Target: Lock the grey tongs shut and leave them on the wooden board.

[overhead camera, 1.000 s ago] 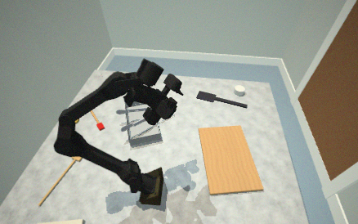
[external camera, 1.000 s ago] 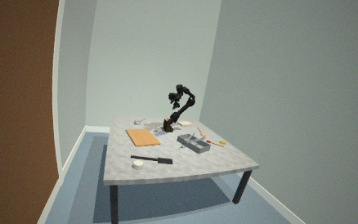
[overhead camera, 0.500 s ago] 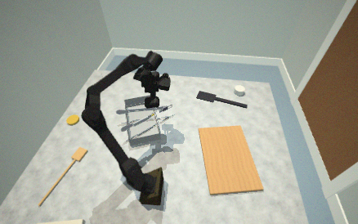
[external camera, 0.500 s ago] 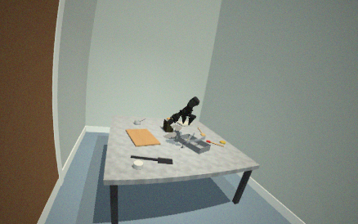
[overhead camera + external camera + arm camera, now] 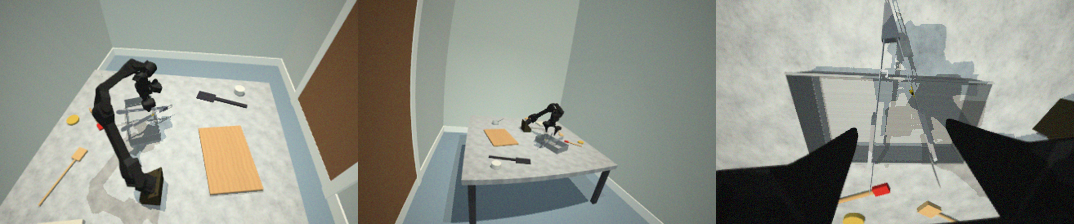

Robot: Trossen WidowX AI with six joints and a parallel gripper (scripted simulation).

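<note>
The yellow mark lies 1 cm behind my gripper tip, 3 cm to the right of it and 6 cm below it. From my gripper tip the other things lie so: yellow disc 3 cm behind, 46 cm to the left, 12 cm below; then red-headed brush 3 cm behind, 31 cm to the left, 12 cm below; then grey roasting tin 1 cm behind, 4 cm to the left, 10 cm below.
</note>
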